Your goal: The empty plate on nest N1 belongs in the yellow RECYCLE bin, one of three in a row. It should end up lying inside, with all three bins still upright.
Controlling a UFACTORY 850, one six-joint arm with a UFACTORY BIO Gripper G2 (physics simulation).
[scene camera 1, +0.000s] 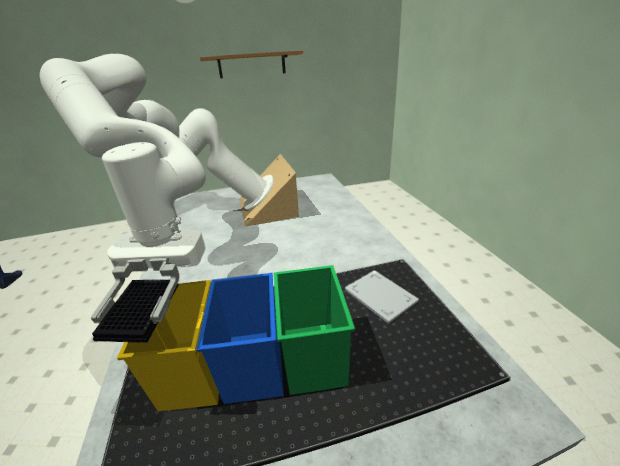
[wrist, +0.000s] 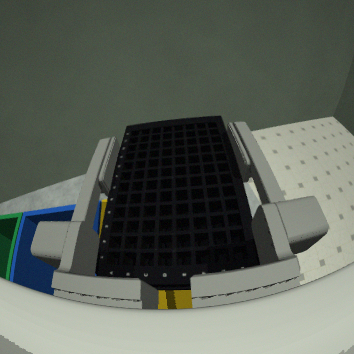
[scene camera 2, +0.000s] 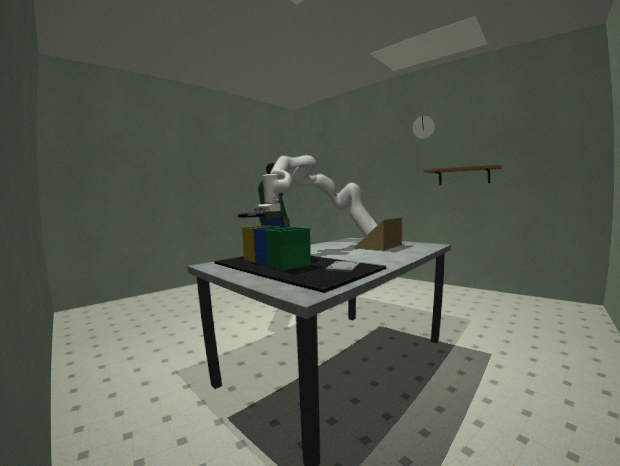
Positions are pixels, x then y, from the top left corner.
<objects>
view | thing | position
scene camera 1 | yellow bin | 172,373
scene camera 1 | green bin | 314,326
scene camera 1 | blue bin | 238,338
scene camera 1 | black plate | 128,320
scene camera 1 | white nest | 376,294
</objects>
